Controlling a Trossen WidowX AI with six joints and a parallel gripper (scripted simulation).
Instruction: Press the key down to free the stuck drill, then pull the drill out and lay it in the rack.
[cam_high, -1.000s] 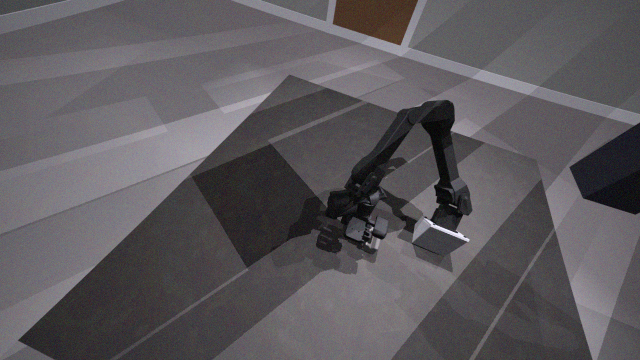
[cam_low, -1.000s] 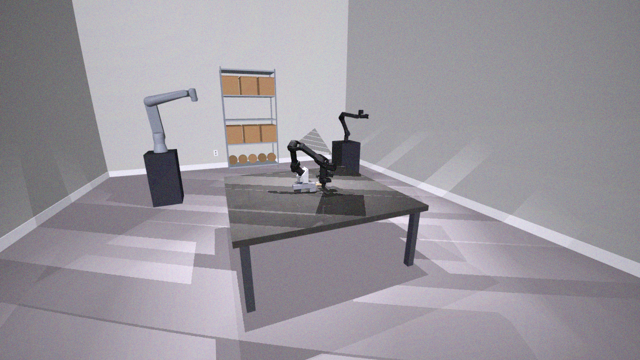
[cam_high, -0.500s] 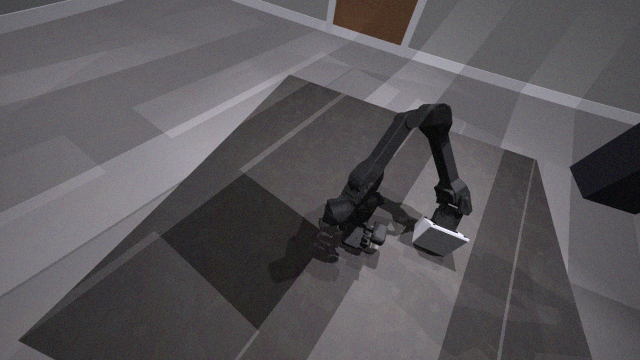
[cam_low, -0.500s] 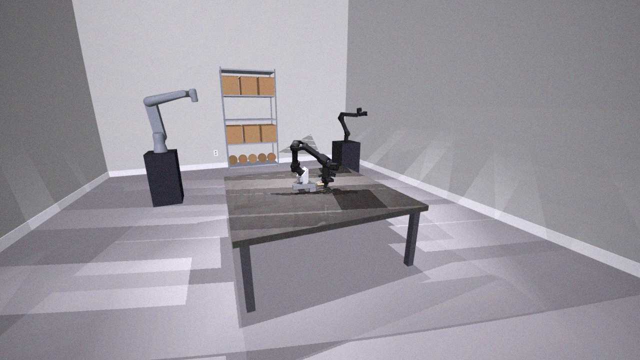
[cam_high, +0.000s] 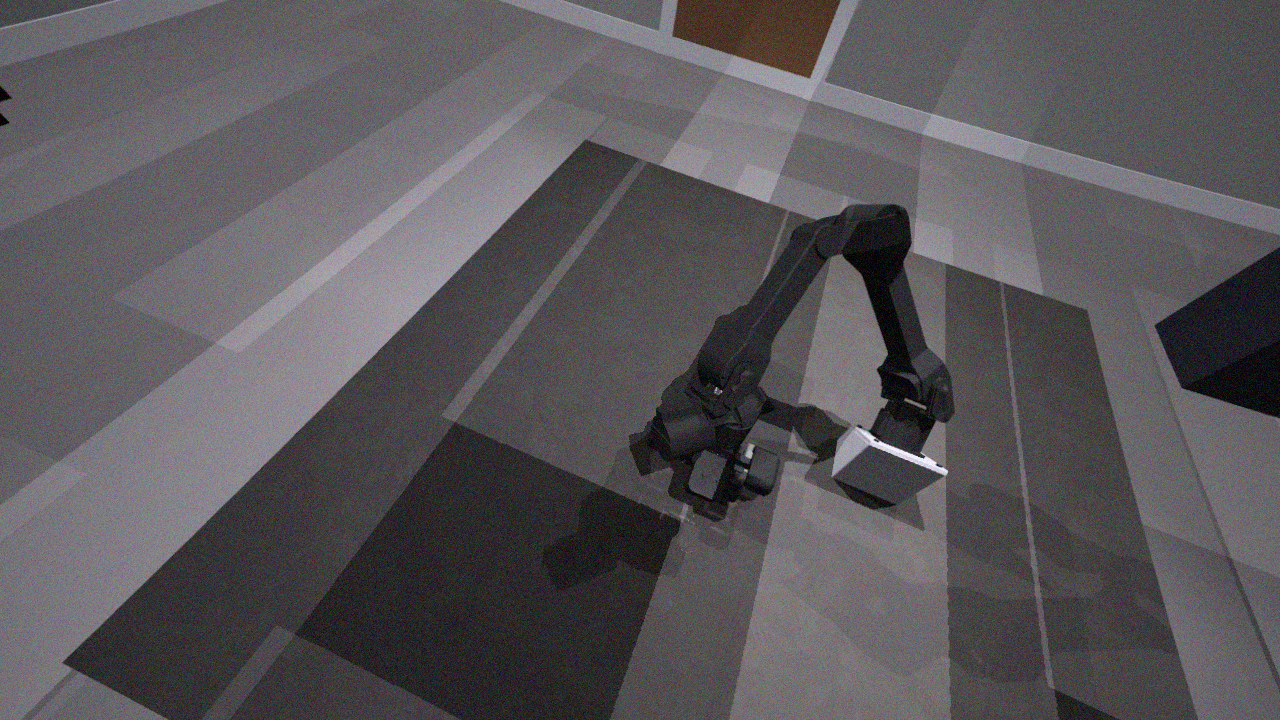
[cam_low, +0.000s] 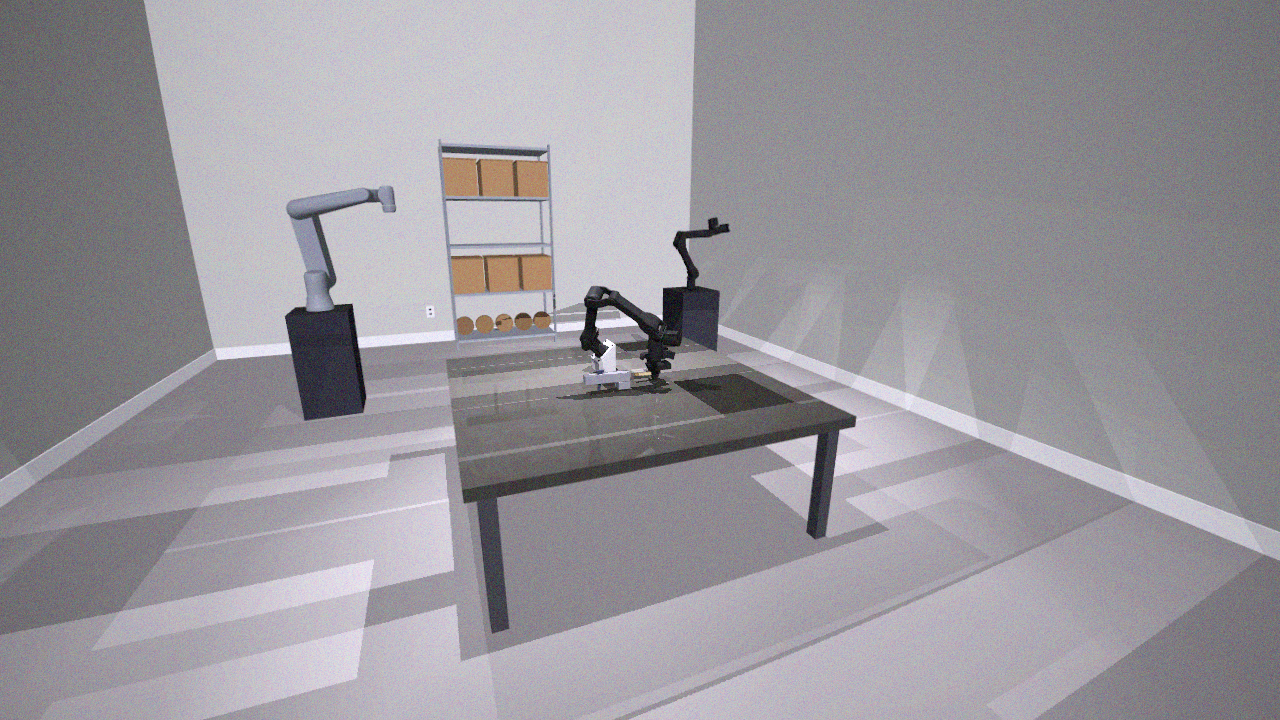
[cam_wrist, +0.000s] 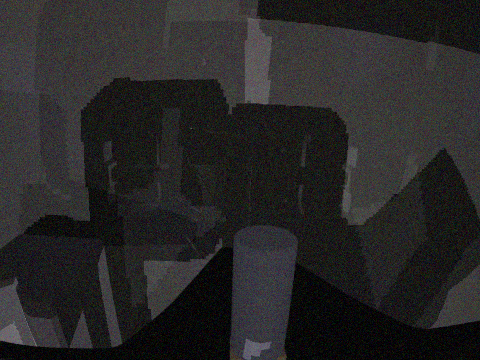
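The drill is 40 mm to the right of my gripper tip and 30 mm above it. Also, from my gripper tip: blue key 10 mm behind, 240 mm to the right, 40 mm above; then rack 80 mm behind, 30 mm to the right, 10 mm above.
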